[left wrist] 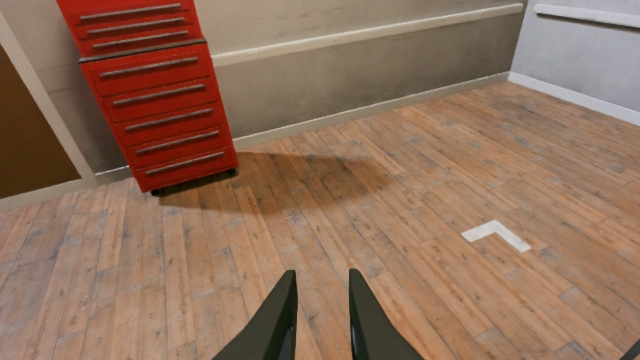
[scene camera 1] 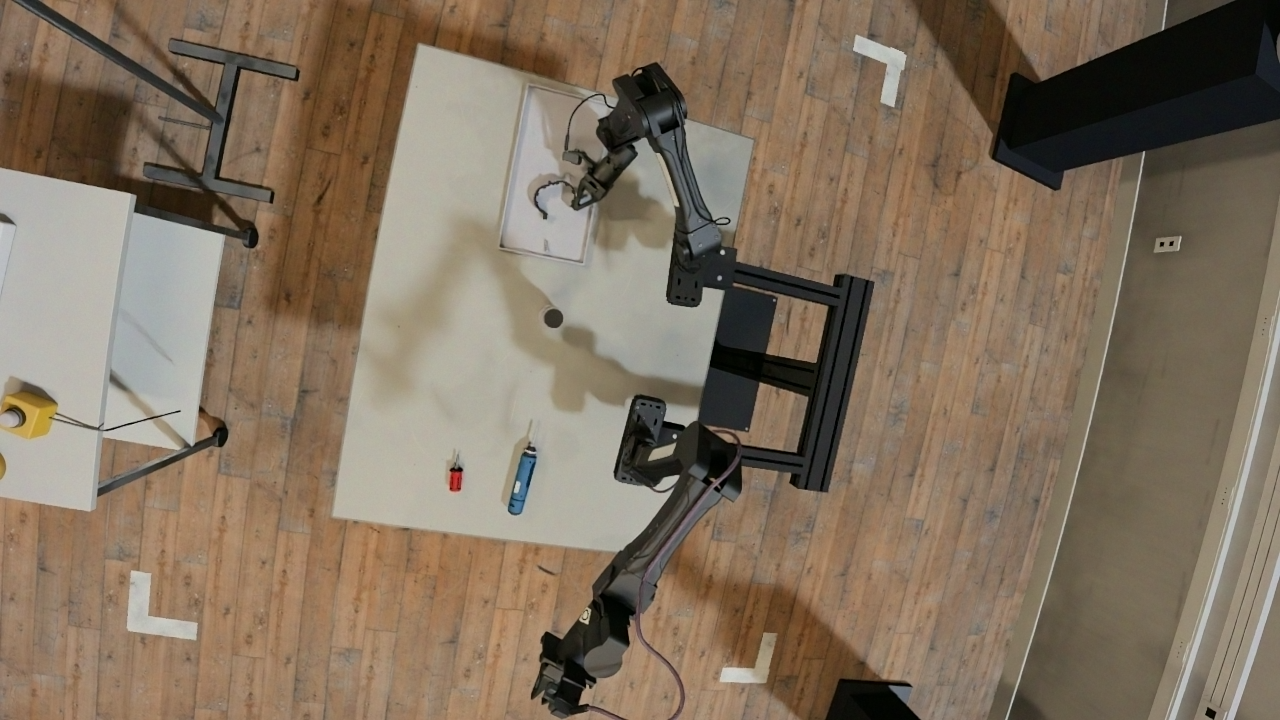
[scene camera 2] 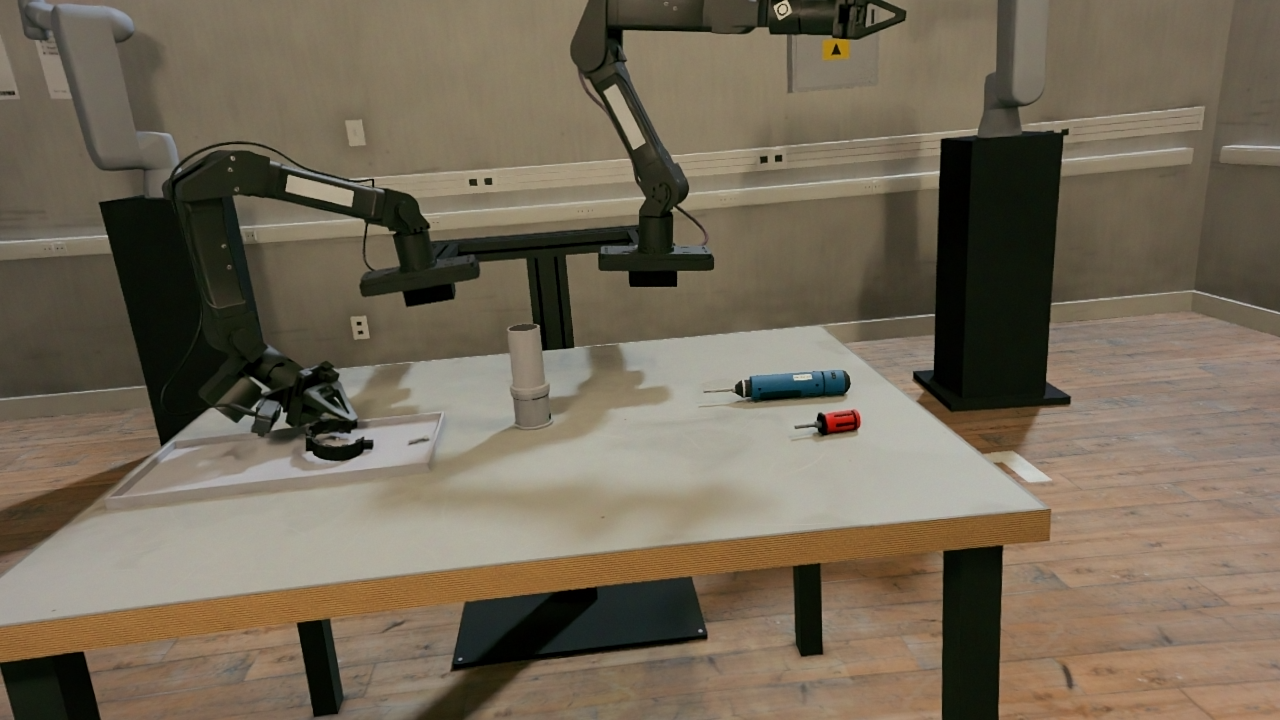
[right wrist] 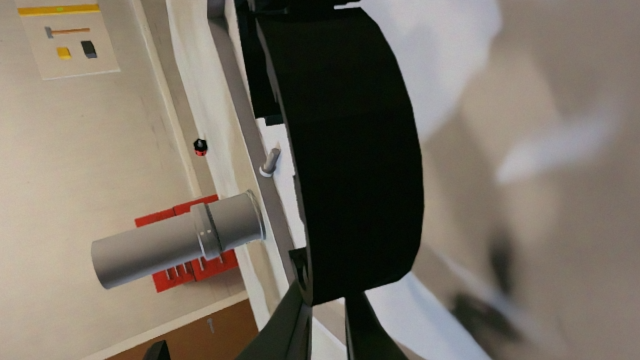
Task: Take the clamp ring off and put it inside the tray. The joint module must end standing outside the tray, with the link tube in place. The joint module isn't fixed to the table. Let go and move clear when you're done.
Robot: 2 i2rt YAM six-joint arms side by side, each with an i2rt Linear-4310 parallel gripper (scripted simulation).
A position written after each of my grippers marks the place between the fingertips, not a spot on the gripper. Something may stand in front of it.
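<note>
From here I can see my left gripper (scene camera 1: pixel 536 699) and my right gripper (scene camera 2: pixel 354 424). There's a pale link tube (scene camera 2: pixel 524 340), and you'd find the tube (right wrist: pixel 128 256) in the right wrist view as well, but in the left wrist view it's out of frame. A white tray (scene camera 2: pixel 201 467) is here too; that's the tray (scene camera 1: pixel 546 113) in scene camera 1 and the tray (right wrist: pixel 521 118) in the right wrist view, while in the left wrist view it's out of frame. I can also see a blue power screwdriver (scene camera 2: pixel 816 383), with the screwdriver (scene camera 1: pixel 528 459) showing in scene camera 1 too, and a grey joint module (scene camera 2: pixel 532 412).
</note>
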